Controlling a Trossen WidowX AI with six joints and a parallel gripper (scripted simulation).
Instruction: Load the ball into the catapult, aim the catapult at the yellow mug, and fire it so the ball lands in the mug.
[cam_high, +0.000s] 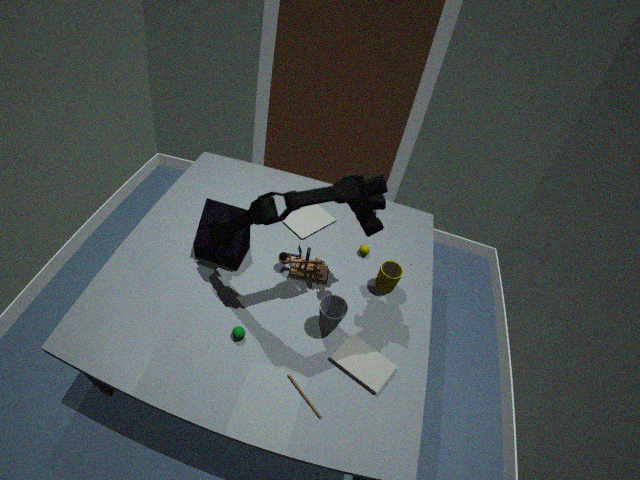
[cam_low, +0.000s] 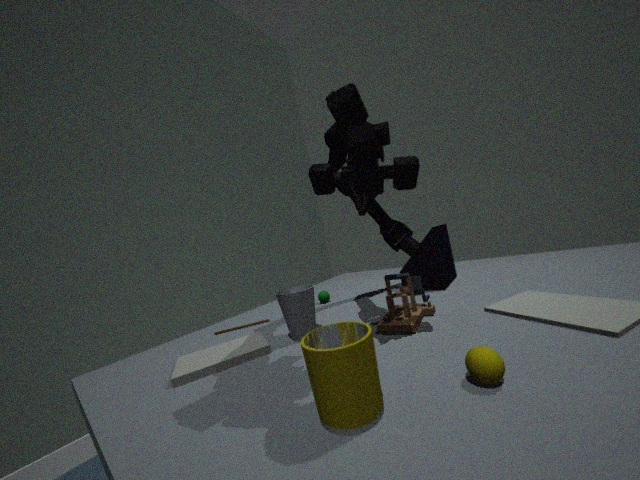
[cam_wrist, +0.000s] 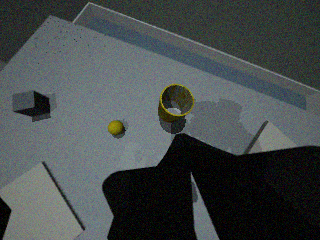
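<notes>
Right now the dark ball is 300 mm behind my gripper tip, 190 mm below it and 40 mm to the right of it. The rest, counted from my gripper tip: yellow mug (220 mm below, 120 mm ahead, 10 mm to the right); then yellow ball (230 mm below, 130 mm to the left, 20 mm ahead); then wooden catapult (230 mm behind, 200 mm below, 20 mm to the right).
</notes>
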